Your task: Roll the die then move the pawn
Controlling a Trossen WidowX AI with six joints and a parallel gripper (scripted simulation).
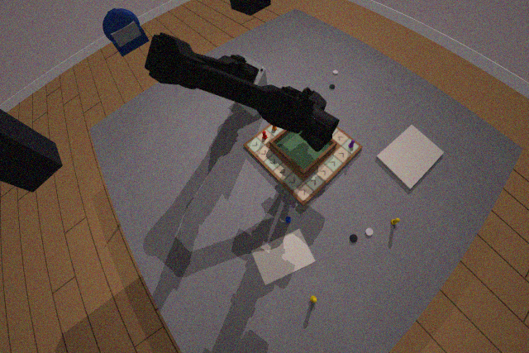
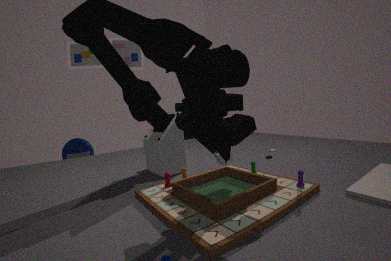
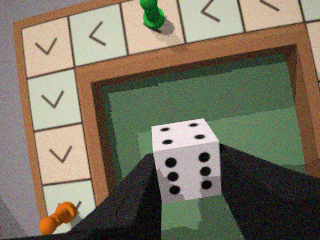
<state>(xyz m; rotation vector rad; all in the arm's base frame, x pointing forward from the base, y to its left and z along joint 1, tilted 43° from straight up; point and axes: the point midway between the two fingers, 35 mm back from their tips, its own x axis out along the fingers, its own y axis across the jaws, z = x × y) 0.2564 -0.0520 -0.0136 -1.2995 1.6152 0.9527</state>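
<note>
The red pawn is 11 cm behind my gripper tip, 8 cm to the right of it and 5 cm below it. From my gripper tip the other things lie so: green felt tray (1 cm ahead, 2 cm to the right, 7 cm below); then white die (right at my gripper tip); then green pawn (10 cm to the left, 5 cm below).
</note>
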